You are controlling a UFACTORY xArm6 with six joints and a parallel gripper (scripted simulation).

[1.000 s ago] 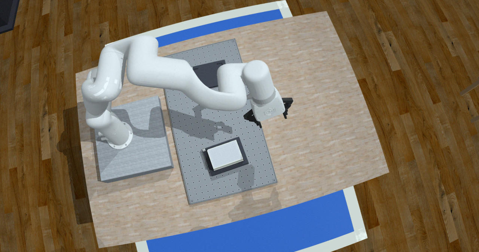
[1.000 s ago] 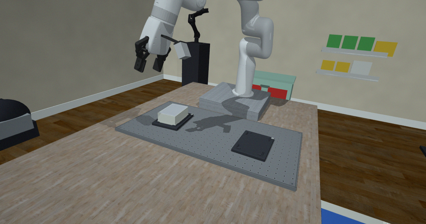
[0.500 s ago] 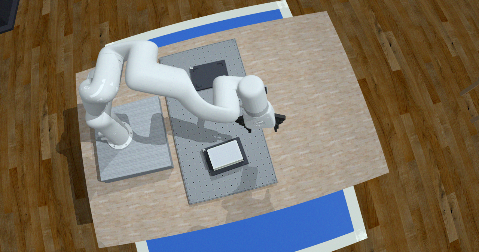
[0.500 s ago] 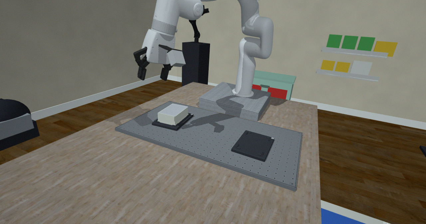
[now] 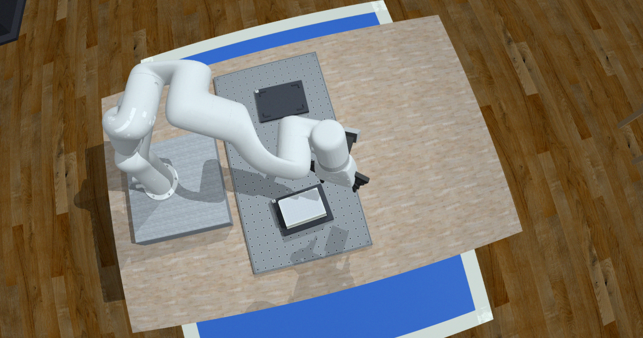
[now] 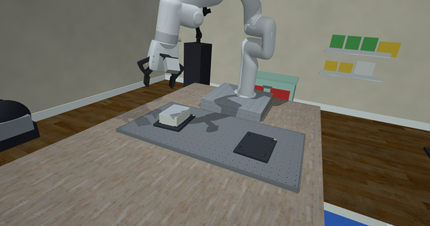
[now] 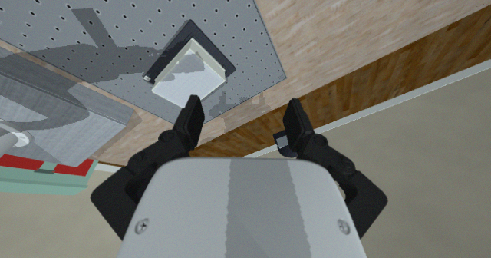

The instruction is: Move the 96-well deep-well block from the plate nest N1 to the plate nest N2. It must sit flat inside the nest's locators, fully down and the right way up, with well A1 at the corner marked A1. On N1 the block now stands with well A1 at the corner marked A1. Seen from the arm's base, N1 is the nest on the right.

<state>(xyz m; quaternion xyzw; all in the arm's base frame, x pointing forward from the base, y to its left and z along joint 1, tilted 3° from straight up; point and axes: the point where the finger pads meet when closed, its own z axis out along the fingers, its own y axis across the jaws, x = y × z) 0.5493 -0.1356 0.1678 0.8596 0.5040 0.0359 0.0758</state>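
Right now my hand is 170 mm above the white 96-well deep-well block, 110 mm past it and 20 mm to the left of it. Round my hand: dark plate nest N2 (350 mm to the left, 200 mm below, 130 mm behind); dark plate nest N1 (200 mm below, 110 mm behind, 20 mm to the right).
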